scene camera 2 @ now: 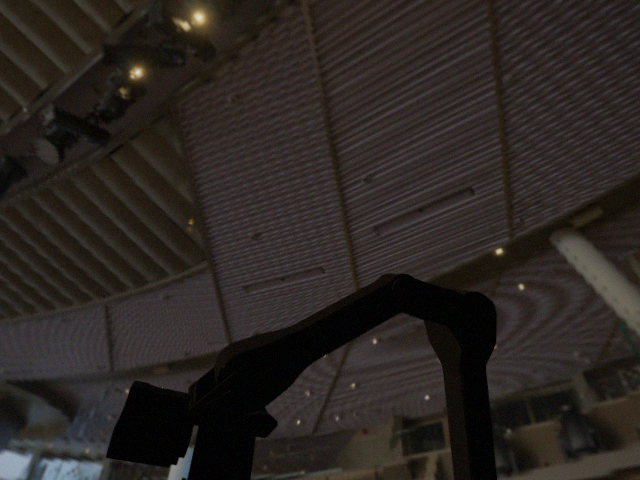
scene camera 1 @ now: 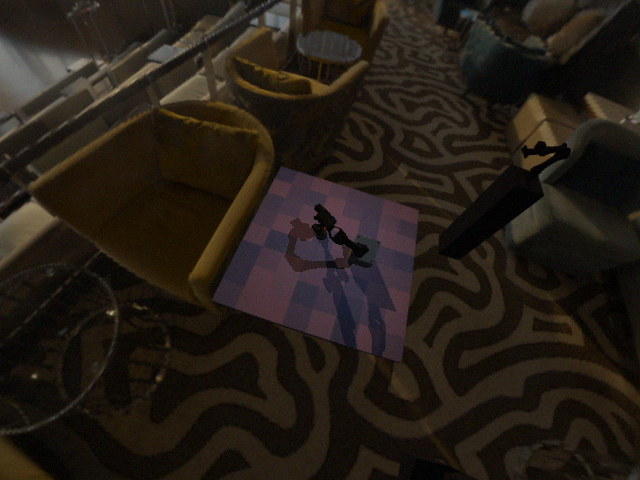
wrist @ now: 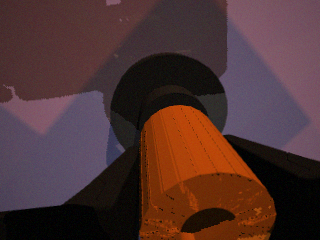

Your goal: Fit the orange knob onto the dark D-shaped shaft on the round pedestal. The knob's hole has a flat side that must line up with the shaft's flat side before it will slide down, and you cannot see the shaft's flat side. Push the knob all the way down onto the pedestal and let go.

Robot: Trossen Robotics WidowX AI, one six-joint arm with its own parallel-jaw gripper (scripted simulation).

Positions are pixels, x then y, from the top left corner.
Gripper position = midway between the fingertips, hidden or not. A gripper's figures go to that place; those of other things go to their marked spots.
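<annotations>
There's a dark round pedestal [wrist: 160, 80] that's 0.15 m from the lens, and my gripper [wrist: 180, 149] is 0.11 m from the lens. The spot on the pedestal and the one on an orange knob [wrist: 188, 173] are 0.10 m apart, and the knob itself is 0.06 m from the lens.
</annotations>
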